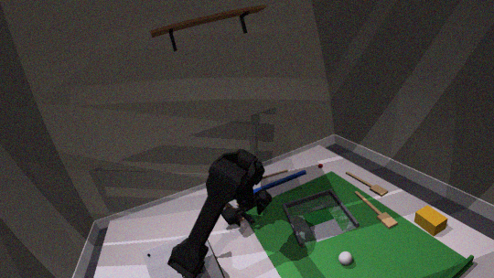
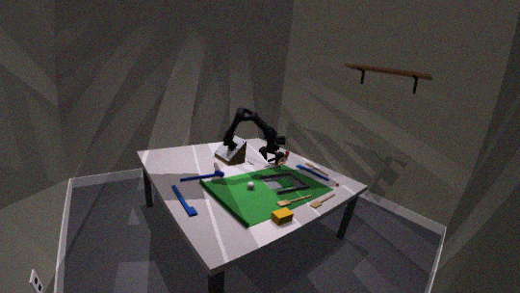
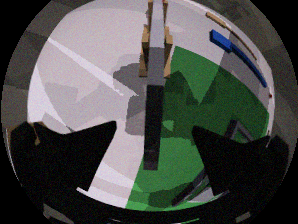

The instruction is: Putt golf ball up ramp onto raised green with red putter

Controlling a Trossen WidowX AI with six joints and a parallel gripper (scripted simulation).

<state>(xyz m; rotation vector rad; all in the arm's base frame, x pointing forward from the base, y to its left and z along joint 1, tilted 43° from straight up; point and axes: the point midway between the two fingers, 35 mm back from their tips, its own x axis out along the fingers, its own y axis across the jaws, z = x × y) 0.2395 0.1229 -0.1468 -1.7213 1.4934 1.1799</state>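
The red putter is 4 cm behind my gripper tip, 11 cm to the left of it and 1 cm above it. The rest, counted from my gripper tip: white golf ball 20 cm ahead, 34 cm to the right, 2 cm below; then wooden stand 4 cm behind, 13 cm to the left, 1 cm below; then green mat 24 cm ahead, 22 cm to the right, 5 cm below.
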